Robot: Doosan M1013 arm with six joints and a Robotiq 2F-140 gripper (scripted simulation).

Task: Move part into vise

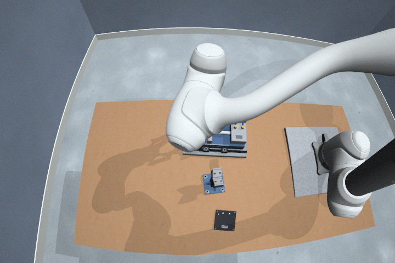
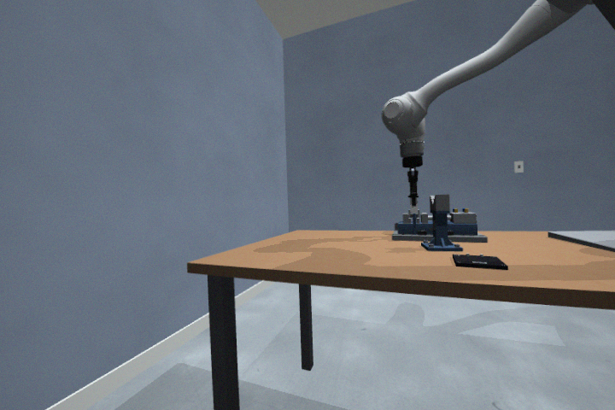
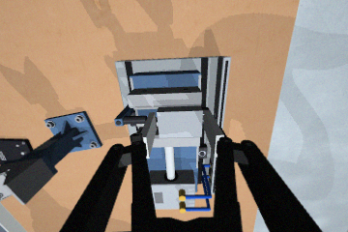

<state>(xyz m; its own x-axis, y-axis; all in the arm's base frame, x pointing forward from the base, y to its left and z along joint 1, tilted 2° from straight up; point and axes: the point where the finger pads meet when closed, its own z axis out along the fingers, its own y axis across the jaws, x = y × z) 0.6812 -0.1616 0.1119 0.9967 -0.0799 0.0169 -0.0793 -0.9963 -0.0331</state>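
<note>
Now: hand 30 mm above the part. The rest, counted from my hand: cylinder rod (90 mm behind, 30 mm to the left, 40 mm below); work stop (10 mm ahead, 70 mm to the left, 30 mm below); fixed jaw (30 mm ahead, 20 mm to the left, 40 mm below).
</note>
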